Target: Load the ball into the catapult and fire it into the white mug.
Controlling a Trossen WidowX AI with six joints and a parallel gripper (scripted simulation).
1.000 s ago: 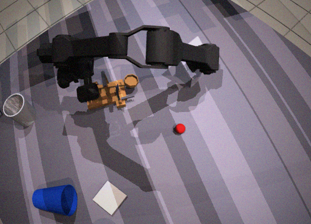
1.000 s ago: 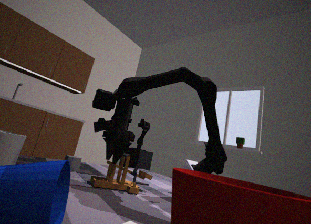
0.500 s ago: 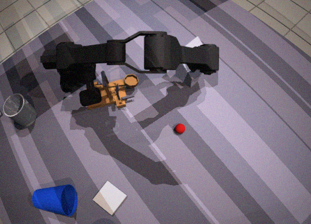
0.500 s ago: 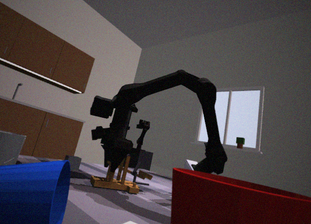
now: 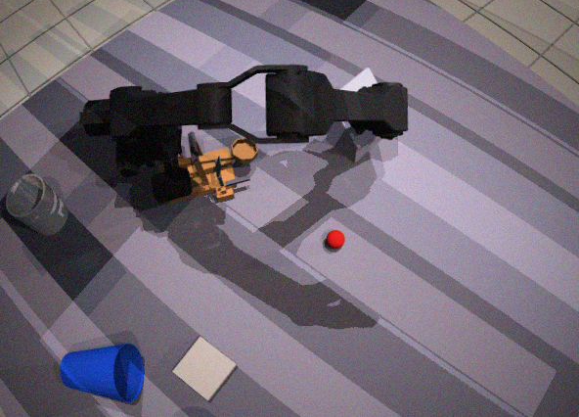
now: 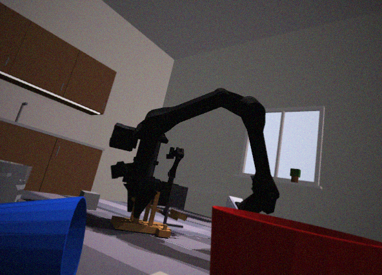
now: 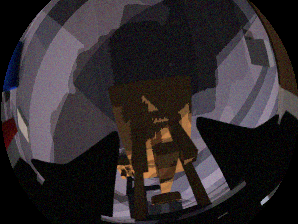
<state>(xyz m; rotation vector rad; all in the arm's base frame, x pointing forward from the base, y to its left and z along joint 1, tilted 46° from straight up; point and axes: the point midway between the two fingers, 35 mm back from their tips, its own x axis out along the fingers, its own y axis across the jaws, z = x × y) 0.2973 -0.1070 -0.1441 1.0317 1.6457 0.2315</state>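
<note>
Now: the red ball 110 mm behind my gripper tip, 290 mm to the left of it and 20 mm below it. The rest, counted from my gripper tip: white mug (250 mm ahead, 150 mm to the right); wooden catapult (50 mm behind, 50 mm to the left, 20 mm above); grey block (30 mm behind, 240 mm to the right, 10 mm below).
</note>
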